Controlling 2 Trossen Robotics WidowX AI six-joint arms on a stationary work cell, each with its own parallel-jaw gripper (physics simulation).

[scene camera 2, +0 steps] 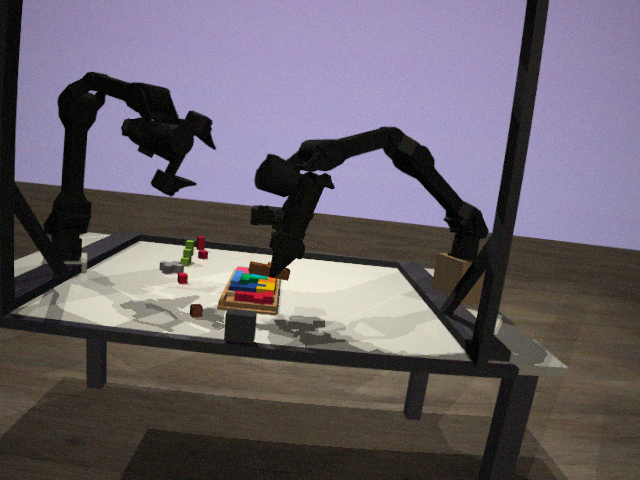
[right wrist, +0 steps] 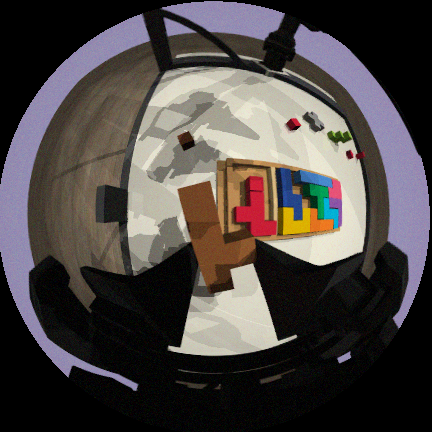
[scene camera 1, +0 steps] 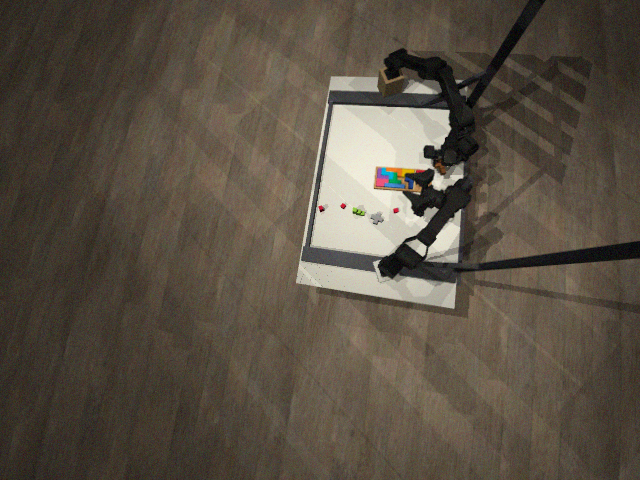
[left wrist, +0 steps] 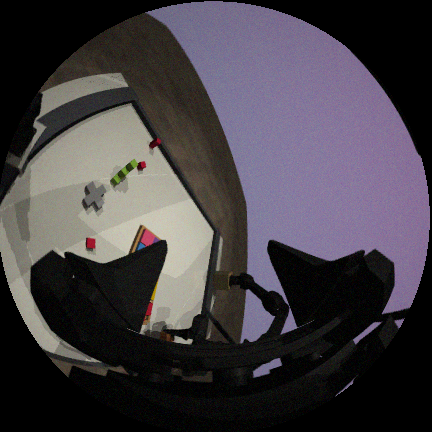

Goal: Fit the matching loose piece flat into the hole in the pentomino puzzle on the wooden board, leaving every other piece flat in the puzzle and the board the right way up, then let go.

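Frame: origin at the left arm's base, x ahead, y left, z up, level; metres.
Seen in the pictures: left gripper, fingertip midpoint: [scene camera 2: 205,166] [scene camera 1: 403,183] [left wrist: 218,245]; right gripper, fingertip midpoint: [scene camera 2: 271,274] [right wrist: 224,244] [scene camera 1: 438,166] [left wrist: 162,336]; left arm's base at its link origin: [scene camera 2: 65,257] [right wrist: 270,66] [scene camera 1: 386,269]; right arm's base at its link origin: [scene camera 2: 464,257] [scene camera 1: 391,73] [left wrist: 230,279].
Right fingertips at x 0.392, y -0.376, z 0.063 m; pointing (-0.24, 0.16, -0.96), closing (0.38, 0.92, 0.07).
Pixels of each thing's middle, then the offset from my right fingertips to it. "pt": a spot on its surface instead.
- wooden board at the middle of its body: [right wrist: 298,201] [scene camera 2: 252,289] [scene camera 1: 403,179] dx +0.017, dy +0.149, dz -0.079 m
- bare wooden hole at a spot on its surface: [right wrist: 301,198] pt dx +0.010, dy +0.141, dz -0.061 m
- red piece at the middle of its body: [right wrist: 254,213] [scene camera 2: 258,298] dx -0.001, dy +0.058, dz -0.071 m
- brown branched piece at the middle of its body: [right wrist: 222,238] [scene camera 2: 268,269] [left wrist: 162,338] [scene camera 1: 439,167] dx -0.008, dy +0.001, dz +0.009 m
- grey plus piece at the middle of its body: [left wrist: 93,195] [scene camera 2: 171,267] [right wrist: 313,120] [scene camera 1: 376,218] dx -0.138, dy +0.339, dz -0.076 m
- lime green piece at the middle of its body: [left wrist: 123,171] [scene camera 2: 187,252] [right wrist: 339,135] [scene camera 1: 358,211] dx -0.083, dy +0.417, dz -0.057 m
- brown cube at the middle of its body: [right wrist: 185,140] [scene camera 2: 196,310] dx -0.145, dy +0.013, dz -0.076 m
The wooden board [scene camera 1: 375,178] [scene camera 2: 248,308] [right wrist: 221,200] lies on the table, right way up, with coloured pieces in it. A bare wooden hole [right wrist: 301,198] shows between the dark blue and green pieces. A red piece [right wrist: 255,210] lies in the end compartment beyond the divider. My right gripper [scene camera 2: 273,273] [right wrist: 224,244] is shut on a brown branched piece [scene camera 1: 440,166] [scene camera 2: 261,268] [right wrist: 200,200], held above the table beside the board's red-piece end. My left gripper [scene camera 1: 416,184] [scene camera 2: 205,165] [left wrist: 218,245] is open and empty, high up; in scene camera 1 it hides part of the board.
A grey plus piece [scene camera 1: 376,218] [scene camera 2: 171,267] [left wrist: 94,196] [right wrist: 313,121] and a lime green piece [scene camera 1: 358,211] [left wrist: 124,173] [right wrist: 339,136] lie apart from the board. Several small red blocks [scene camera 1: 395,210] [scene camera 2: 182,277] [left wrist: 90,243] and a brown cube [scene camera 2: 196,310] [right wrist: 186,140] also lie there.
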